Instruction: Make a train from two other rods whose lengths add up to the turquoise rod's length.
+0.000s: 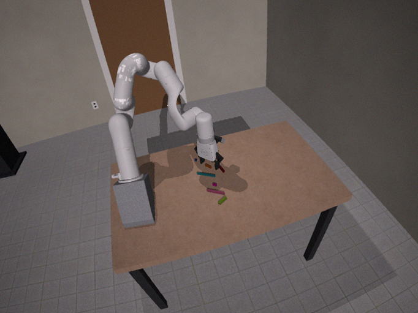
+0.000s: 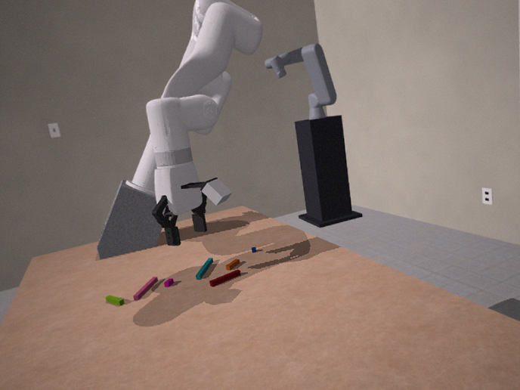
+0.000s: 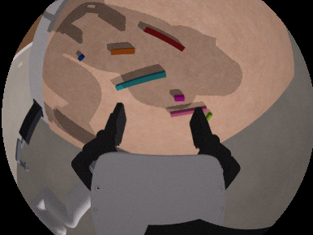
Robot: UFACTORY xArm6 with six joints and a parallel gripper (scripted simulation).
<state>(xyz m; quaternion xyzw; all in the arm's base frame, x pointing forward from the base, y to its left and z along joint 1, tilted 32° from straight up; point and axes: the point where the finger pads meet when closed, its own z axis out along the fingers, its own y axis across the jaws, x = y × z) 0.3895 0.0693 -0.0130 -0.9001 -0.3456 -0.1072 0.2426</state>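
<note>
Right now my hand is 11 cm to the left of the pink rod and 10 cm above it. Also, from my hand: red rod: 10 cm below, 6 cm ahead, 5 cm to the left; then magenta rod: 10 cm below, 6 cm to the right; then turquoise rod: 10 cm below, 3 cm to the left, 2 cm behind.
</note>
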